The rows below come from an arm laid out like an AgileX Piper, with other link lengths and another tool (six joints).
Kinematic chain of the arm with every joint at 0, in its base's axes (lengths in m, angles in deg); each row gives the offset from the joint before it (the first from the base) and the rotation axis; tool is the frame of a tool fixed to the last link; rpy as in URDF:
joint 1: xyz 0 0 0.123 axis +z
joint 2: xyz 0 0 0 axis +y
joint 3: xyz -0.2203 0 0.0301 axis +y
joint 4: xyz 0.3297 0 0.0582 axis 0.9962 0 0.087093
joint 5: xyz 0 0 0 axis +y
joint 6: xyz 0.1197 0 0.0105 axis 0.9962 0 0.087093
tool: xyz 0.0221 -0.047 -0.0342 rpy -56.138 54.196 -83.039
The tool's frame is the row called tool.
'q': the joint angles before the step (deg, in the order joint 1, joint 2, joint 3, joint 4, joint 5, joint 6). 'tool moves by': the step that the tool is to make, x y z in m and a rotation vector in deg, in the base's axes. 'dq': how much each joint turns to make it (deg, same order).
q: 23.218, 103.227, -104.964, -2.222, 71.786, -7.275
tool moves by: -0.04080, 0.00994, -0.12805, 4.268, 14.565, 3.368
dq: 0.000, -2.698, 23.415, 11.320, -8.701, -4.863
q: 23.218, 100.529, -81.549, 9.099, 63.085, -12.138
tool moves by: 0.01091, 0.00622, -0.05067, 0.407, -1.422, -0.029
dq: 0.266, 5.155, 2.541, 0.623, -9.095, -1.362
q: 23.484, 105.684, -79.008, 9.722, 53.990, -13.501
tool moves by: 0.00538, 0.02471, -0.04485, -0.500, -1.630, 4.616
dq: 3.073, 6.325, 0.000, 0.138, -7.324, -2.855
